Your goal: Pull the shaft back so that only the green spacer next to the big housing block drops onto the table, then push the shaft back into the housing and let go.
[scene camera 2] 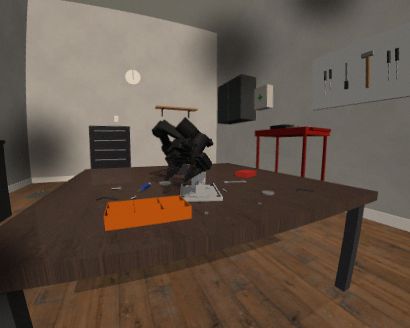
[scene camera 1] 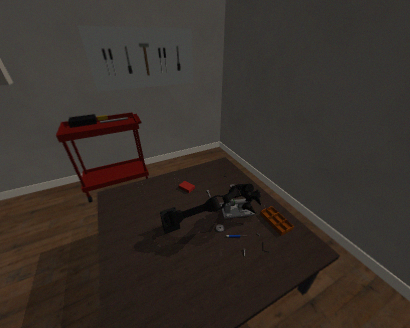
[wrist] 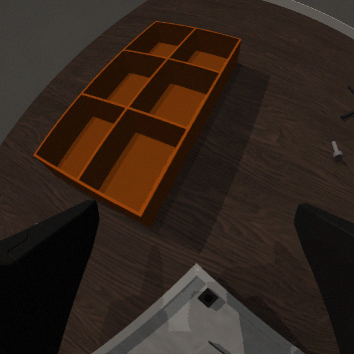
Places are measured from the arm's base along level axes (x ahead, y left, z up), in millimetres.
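Pixels of known places: gripper, fingertip midpoint: [scene camera 2: 174,180] [scene camera 1: 258,209] [wrist: 202,213]; arm's base, link origin: [scene camera 1: 168,218].
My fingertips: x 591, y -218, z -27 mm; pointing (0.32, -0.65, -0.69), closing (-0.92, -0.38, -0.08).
Observation:
For each thing: its middle in the pictures, then the offset to it from my fingertips.
- orange six-compartment tray, body centre: [wrist: 151,93] [scene camera 2: 148,210] [scene camera 1: 276,219] 84 mm ahead, 102 mm right, 59 mm down
- blue screwdriver, body centre: [scene camera 2: 144,187] [scene camera 1: 237,236] 232 mm back, 67 mm right, 69 mm down
- grey ring, body centre: [scene camera 1: 220,228] 295 mm back, 44 mm left, 72 mm down
- hex key, body centre: [wrist: 346,100] [scene camera 1: 265,246] 123 mm back, 214 mm right, 74 mm down
- red box, body centre: [scene camera 2: 245,173] [scene camera 1: 186,186] 310 mm back, 552 mm left, 62 mm down
The housing [scene camera 2: 200,190] is a pale grey block on a light base plate [scene camera 1: 239,215] [scene camera 2: 212,198] [wrist: 175,325], which stands on the dark table. In the wrist view a corner of the plate with a dark square hole shows at the bottom. My gripper [scene camera 2: 178,179] [wrist: 202,213] is open and empty, its black fingers wide apart. In the second scene view the fingers point down beside and in front of the upper part of the housing and cover it. In the first scene view the arm covers part of the assembly. The shaft and the green spacer cannot be made out in any view.
An orange six-compartment tray [scene camera 1: 271,225] [scene camera 2: 150,215] [wrist: 172,172] stands near the base plate. A blue screwdriver [scene camera 1: 234,236] [scene camera 2: 145,187], a grey ring [scene camera 1: 220,228], a bolt [scene camera 1: 244,252] [wrist: 337,151], a hex key [scene camera 1: 264,247] and a red box [scene camera 1: 187,186] [scene camera 2: 245,174] lie on the table.

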